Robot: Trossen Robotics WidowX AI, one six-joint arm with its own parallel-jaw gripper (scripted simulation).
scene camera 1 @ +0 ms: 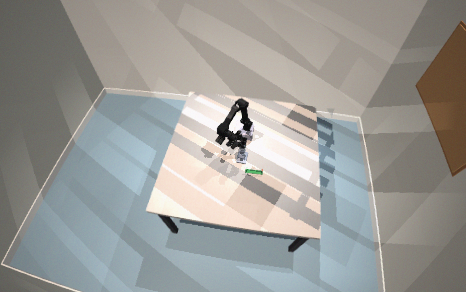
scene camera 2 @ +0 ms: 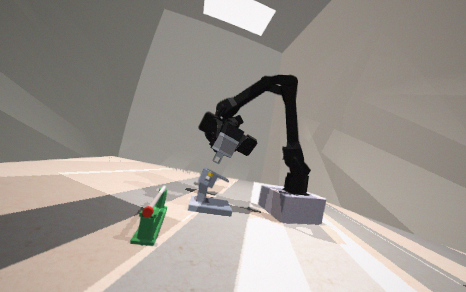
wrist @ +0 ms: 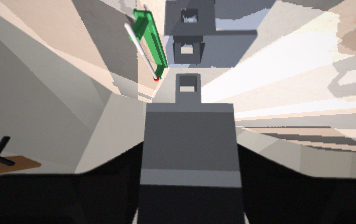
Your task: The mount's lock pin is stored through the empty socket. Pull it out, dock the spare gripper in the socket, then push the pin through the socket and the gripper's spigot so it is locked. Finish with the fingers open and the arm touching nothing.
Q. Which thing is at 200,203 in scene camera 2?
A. A mount.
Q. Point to a green rack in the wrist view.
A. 145,26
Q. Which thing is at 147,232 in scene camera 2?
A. A green rack.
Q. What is my gripper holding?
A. A spare gripper.
